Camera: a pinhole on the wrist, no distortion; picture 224 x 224 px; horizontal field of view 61.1 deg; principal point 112.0 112.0 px. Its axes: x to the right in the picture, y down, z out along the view. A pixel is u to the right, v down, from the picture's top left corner.
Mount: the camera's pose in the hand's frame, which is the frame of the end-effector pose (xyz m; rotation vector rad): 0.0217 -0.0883 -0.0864 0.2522 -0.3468 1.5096
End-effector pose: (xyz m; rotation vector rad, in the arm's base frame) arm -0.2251 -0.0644 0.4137 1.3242 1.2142 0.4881
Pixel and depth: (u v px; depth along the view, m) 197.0 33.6 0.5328
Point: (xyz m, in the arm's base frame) 0.2645 -0.1386 0.1619
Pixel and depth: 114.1 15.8 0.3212
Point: -0.0487 -0.0836 0.1153
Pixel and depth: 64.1 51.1 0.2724
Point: -0.1571 -0.1229 0.1183
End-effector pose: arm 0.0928 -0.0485 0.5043 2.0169 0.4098 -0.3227
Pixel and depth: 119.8 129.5 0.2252
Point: 0.0057 -0.0908 0.3233
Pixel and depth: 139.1 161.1 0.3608
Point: -0.0775 -0.2217 0.2863
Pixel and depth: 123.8 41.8 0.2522
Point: 0.1015 -0.0994 0.2560
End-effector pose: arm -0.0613 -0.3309 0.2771 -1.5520 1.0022 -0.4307
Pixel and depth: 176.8 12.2 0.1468
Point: 0.0792 -0.3621 0.3296
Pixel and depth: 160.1 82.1 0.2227
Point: 0.1125 -0.2828 0.3428
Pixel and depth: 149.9 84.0 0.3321
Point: 0.2067 -0.2246 0.3446
